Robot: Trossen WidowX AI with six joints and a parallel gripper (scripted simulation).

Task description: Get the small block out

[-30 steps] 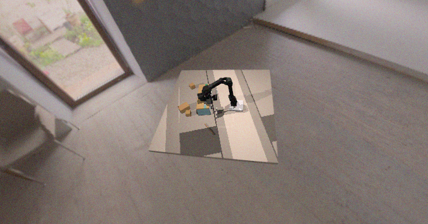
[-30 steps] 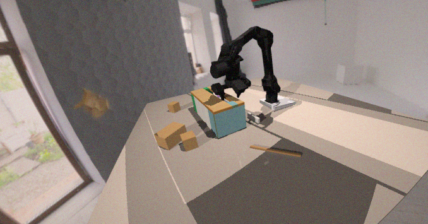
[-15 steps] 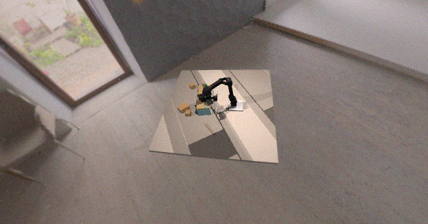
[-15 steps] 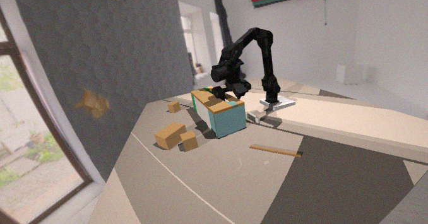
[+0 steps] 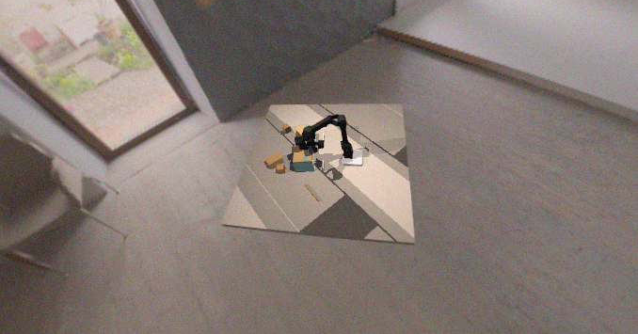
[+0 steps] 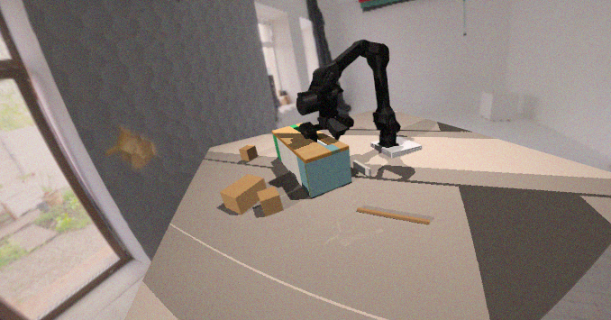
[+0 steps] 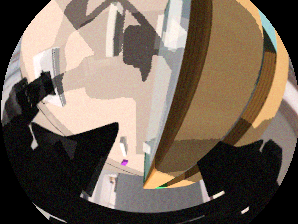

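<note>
My gripper tip is now 50 mm short of the blue block and 20 mm to the left of it. From my gripper tip the other things lie so: box (40 mm to the right, 40 mm ahead, 20 mm below); then thin wooden stick (350 mm to the left, 80 mm below, 20 mm behind).
</note>
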